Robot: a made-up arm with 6 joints.
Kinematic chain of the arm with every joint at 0, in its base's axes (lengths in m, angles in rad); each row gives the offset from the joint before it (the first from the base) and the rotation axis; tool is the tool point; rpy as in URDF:
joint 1: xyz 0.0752 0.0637 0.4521 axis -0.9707 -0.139 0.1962
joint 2: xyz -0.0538 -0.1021 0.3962 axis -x
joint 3: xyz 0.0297 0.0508 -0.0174 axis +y
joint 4: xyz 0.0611 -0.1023 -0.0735 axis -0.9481 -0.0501 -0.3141
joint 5: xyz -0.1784 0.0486 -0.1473 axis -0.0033 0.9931 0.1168
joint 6: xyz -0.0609 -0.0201 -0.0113 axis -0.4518 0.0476 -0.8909
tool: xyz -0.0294 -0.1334 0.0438 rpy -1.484 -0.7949 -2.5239
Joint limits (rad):
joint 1: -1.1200..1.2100
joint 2: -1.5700..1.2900
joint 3: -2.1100..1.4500
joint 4: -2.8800..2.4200
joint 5: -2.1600..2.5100
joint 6: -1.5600..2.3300
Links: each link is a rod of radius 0.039 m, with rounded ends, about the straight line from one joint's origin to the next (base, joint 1, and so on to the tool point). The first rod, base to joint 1, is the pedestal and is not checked.
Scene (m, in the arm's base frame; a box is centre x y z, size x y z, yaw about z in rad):
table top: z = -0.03
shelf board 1: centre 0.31 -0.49 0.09 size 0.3 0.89 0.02 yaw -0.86
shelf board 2: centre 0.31 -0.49 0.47 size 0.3 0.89 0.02 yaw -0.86
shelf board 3: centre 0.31 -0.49 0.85 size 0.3 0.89 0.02 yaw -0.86
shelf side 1: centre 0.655 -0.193 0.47 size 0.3 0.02 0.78 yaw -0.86
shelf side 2: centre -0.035 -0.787 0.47 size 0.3 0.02 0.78 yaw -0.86
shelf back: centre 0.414 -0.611 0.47 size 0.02 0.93 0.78 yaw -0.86
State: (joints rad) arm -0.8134 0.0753 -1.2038 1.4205 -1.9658 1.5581
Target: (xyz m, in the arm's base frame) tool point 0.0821 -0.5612 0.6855
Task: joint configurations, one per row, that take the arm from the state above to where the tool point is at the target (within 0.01 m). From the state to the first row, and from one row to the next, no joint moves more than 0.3 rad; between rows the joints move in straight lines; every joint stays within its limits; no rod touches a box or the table.
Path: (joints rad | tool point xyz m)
1: -0.7409 0.1557 -0.9550 1.5450 -1.9453 1.5241 | 0.1107 -0.3845 0.2548
2: -0.6684 0.2361 -0.7062 1.6695 -1.9248 1.4901 | 0.0110 -0.4275 0.2996
3: -0.5960 0.3165 -0.4574 1.7939 -1.9043 1.4561 | -0.0796 -0.4744 0.3854
4: -0.5235 0.3969 -0.2086 1.9184 -1.8838 1.4222 | -0.1511 -0.5082 0.5086
5: -0.3775 0.3563 -0.4292 1.9864 -1.9438 1.3475 | -0.1033 -0.4964 0.5668
6: -0.2314 0.3157 -0.6498 2.0544 -2.0037 1.2729 | -0.0623 -0.4712 0.6277
7: -0.0854 0.2751 -0.8704 2.1223 -2.0636 1.1982 | -0.0284 -0.4329 0.6855
8: -0.2049 0.4671 -0.9277 1.9748 -2.0920 1.2869 | 0.0255 -0.5033 0.6867
9: -0.3245 0.6592 -0.9851 1.8273 -2.1203 1.3755 | 0.0821 -0.5612 0.6855

